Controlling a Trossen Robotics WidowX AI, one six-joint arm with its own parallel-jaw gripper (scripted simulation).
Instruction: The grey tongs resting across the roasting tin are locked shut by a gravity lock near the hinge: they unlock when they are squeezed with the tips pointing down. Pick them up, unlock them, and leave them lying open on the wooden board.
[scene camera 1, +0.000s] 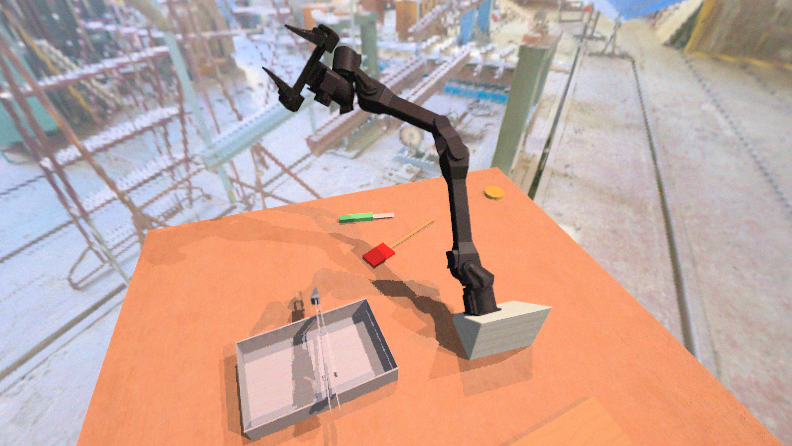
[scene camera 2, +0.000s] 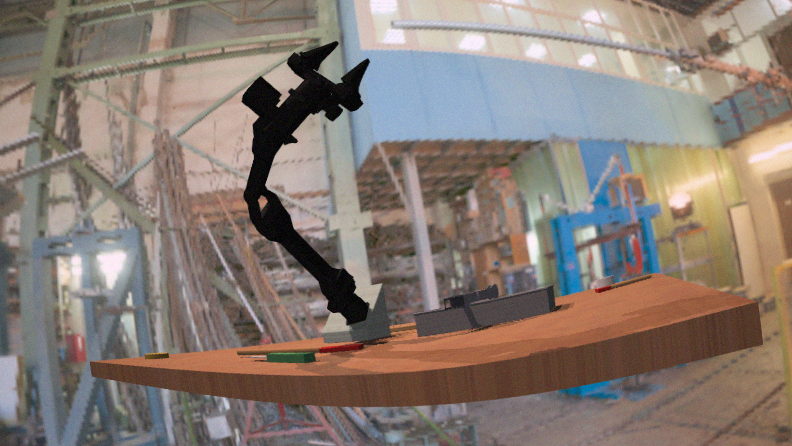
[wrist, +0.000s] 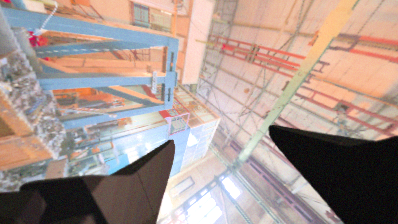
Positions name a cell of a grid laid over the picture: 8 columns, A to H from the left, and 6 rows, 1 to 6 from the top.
gripper: scene camera 1 C1; scene camera 2 D1; wrist E4
